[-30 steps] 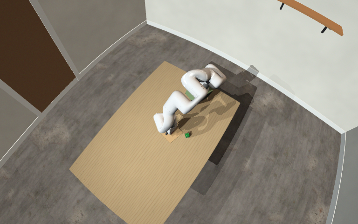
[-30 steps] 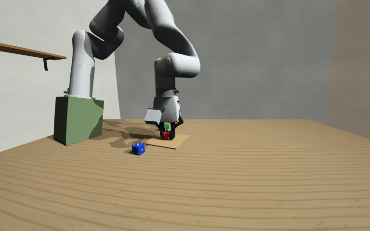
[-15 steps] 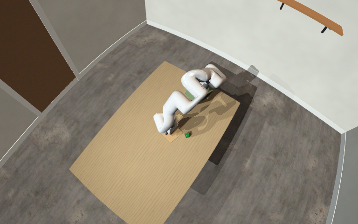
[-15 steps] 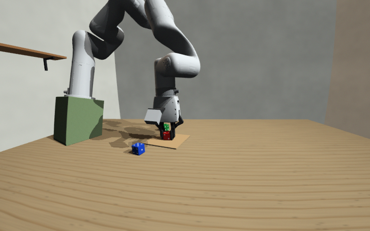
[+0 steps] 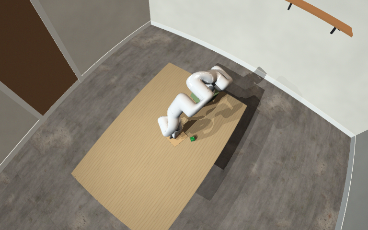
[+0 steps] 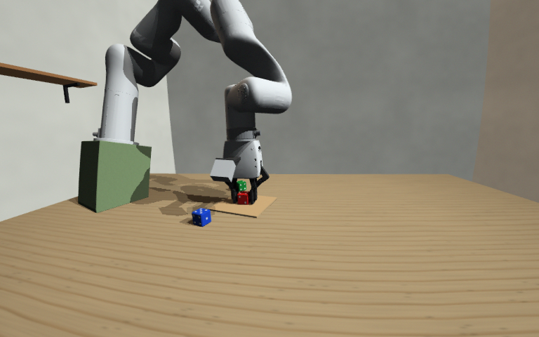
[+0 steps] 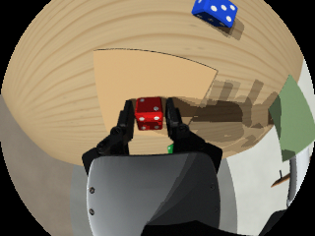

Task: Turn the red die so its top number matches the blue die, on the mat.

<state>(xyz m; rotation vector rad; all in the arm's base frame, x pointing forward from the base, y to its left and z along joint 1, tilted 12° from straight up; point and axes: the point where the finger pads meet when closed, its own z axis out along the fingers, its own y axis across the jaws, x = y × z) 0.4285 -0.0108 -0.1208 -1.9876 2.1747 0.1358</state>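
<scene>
Right now my hand is 1 cm above the red die. From my hand the other things lie so: blue die 7 cm behind, 12 cm to the right, 1 cm below; tan mat 2 cm below; green die 4 cm behind, 13 cm to the left, 1 cm below.
</scene>
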